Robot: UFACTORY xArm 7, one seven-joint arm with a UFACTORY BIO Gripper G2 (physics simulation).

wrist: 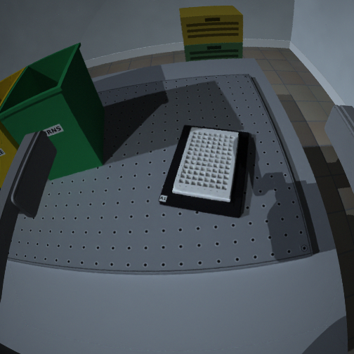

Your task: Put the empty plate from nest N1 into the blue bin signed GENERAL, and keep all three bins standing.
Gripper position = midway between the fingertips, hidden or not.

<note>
In view: the gripper [186, 120] and a white plate [207, 166].
</note>
